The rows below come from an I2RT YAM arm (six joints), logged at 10 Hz.
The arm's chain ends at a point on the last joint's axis. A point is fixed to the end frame.
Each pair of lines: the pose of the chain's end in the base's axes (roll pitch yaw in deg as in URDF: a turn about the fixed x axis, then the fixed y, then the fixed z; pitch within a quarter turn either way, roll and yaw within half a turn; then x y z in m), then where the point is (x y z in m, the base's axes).
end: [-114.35 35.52 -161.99 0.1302 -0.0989 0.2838]
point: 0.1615 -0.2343 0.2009
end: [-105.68 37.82 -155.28 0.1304 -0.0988 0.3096]
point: 0.1715 -0.2405 0.2433
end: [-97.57 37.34 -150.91 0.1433 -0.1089 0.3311]
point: 0.1854 -0.2571 0.2817
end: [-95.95 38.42 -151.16 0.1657 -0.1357 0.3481]
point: 0.2059 -0.2853 0.3014
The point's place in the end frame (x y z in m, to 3 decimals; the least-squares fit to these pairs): 0.058 -0.002 0.151
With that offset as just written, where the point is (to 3 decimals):
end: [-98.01 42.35 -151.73 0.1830 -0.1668 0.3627]
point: 0.228 -0.313 0.310
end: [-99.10 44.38 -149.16 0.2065 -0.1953 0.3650]
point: 0.261 -0.337 0.309
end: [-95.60 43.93 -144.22 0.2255 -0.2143 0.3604]
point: 0.287 -0.356 0.311
